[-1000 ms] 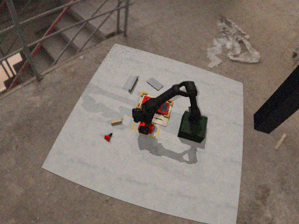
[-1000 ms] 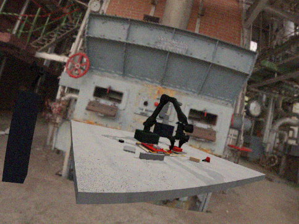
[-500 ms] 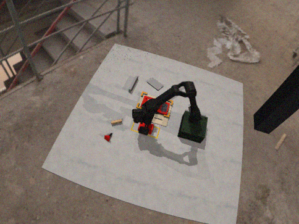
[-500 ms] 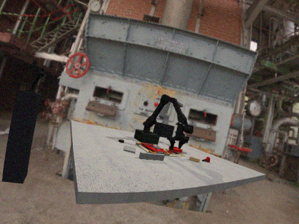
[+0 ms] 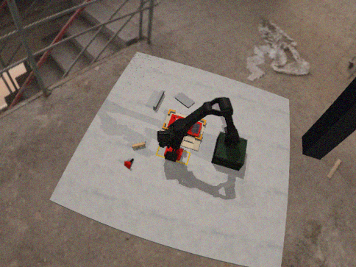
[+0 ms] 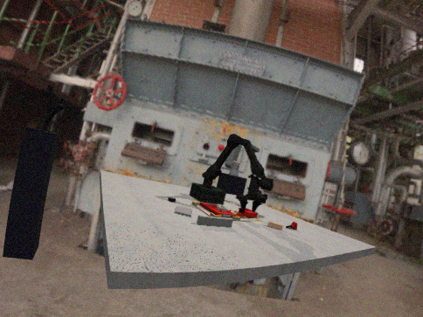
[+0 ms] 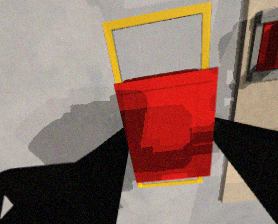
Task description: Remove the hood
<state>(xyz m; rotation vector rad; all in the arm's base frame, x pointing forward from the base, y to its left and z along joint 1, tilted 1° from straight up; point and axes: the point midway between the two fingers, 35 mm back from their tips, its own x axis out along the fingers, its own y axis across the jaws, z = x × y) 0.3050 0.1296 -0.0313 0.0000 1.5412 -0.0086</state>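
Now: gripper tip 10 mm below the red hood. Round my gripper tip: wooden block 200 mm ahead, 20 mm to the left; grey bar 200 mm ahead, 350 mm to the right.
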